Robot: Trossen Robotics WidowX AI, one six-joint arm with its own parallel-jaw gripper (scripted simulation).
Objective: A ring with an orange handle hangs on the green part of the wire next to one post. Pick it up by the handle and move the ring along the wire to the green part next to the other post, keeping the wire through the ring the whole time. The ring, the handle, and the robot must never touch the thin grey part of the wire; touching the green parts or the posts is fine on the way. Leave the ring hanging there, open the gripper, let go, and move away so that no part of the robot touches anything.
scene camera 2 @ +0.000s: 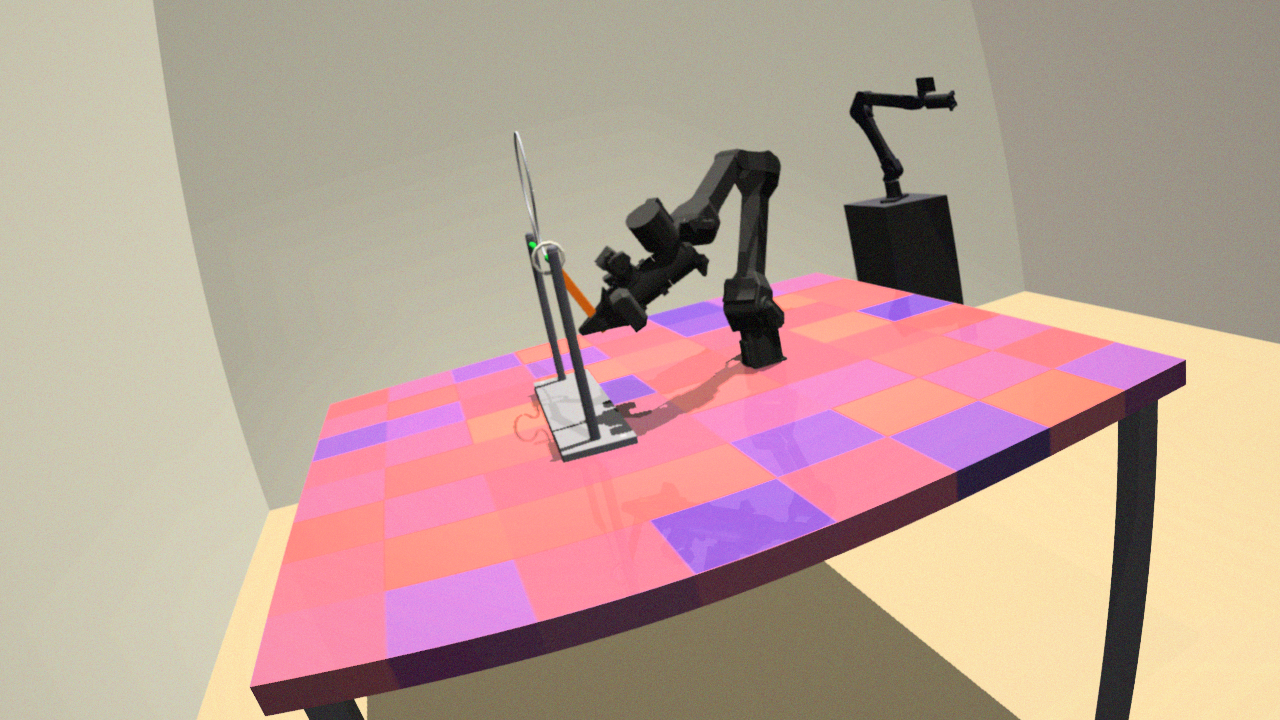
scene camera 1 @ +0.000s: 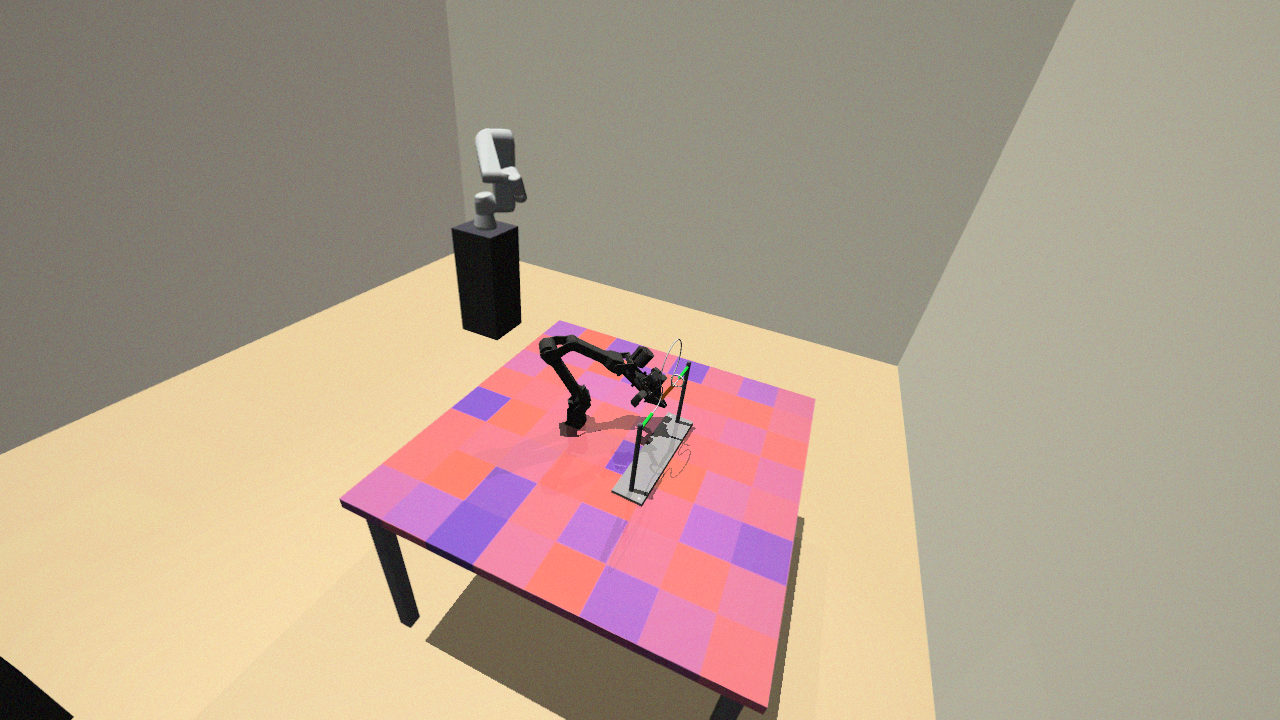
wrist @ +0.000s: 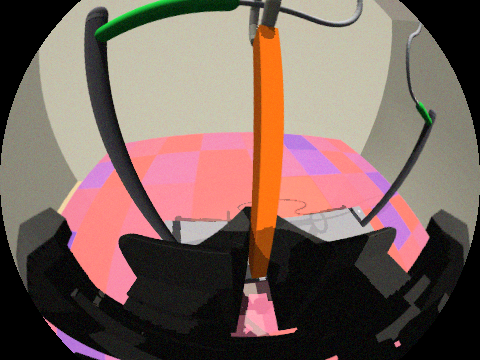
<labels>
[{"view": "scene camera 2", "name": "my gripper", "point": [580, 333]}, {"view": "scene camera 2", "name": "ring with orange handle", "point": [570, 286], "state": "held by my gripper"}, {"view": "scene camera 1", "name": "my gripper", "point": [666, 406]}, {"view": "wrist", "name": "my gripper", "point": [254, 212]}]
</labels>
